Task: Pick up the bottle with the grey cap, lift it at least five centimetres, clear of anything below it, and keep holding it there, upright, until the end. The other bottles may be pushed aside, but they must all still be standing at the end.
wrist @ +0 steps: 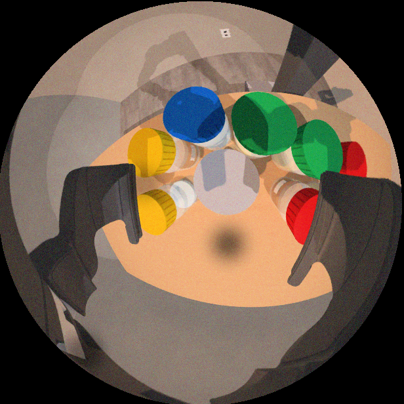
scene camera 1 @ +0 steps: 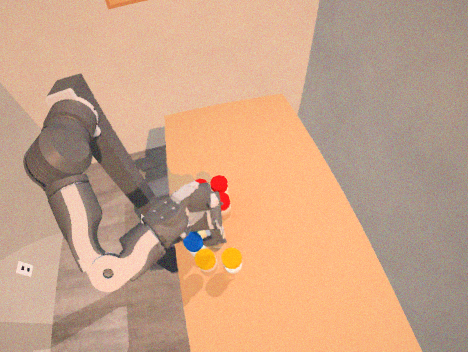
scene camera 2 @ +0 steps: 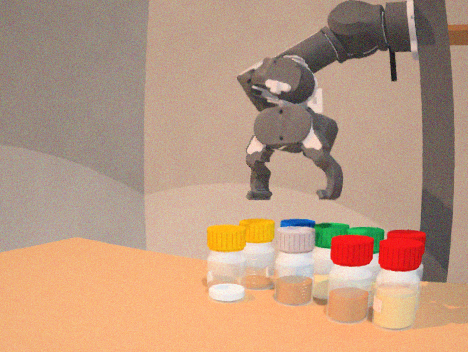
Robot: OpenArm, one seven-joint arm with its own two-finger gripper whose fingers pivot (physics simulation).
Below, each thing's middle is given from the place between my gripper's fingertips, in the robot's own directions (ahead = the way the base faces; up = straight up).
The grey-capped bottle [scene camera 2: 294, 267] is 1 cm behind my hand and 9 cm below it. Also, from my hand: blue-capped bottle [wrist: 195, 114] (7 cm behind, 2 cm to the right, 9 cm below); red-capped bottle [scene camera 2: 349, 287] (3 cm ahead, 9 cm to the left, 9 cm below).
